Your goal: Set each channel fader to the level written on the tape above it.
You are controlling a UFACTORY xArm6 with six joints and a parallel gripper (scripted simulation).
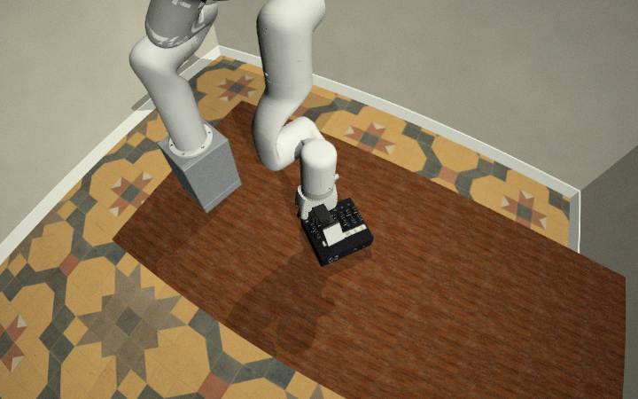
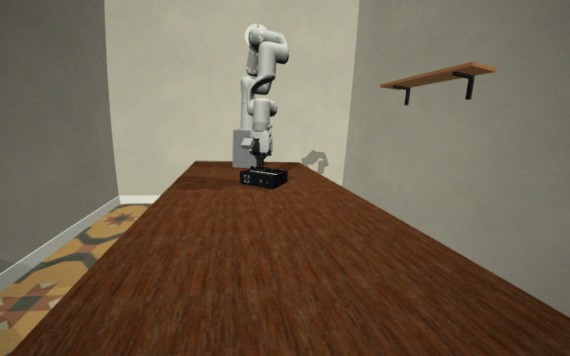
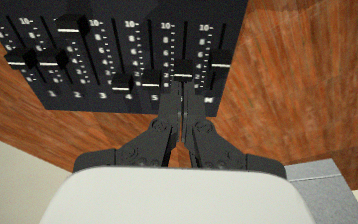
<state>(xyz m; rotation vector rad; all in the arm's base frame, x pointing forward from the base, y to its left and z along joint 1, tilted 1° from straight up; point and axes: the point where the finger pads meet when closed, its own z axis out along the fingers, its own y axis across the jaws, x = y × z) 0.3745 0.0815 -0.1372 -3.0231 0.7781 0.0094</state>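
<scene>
The channel 5 cap lies 2 cm ahead of my hand, 1 cm to the left of it and 1 cm below it. The rest, counted from my hand: master fader cap: 1 cm ahead, 3 cm to the right, 1 cm below; then channel 4 cap: 3 cm ahead, 4 cm to the left, 1 cm below; then channel 6 cap: 2 cm ahead, 1 cm to the right, 1 cm below.
</scene>
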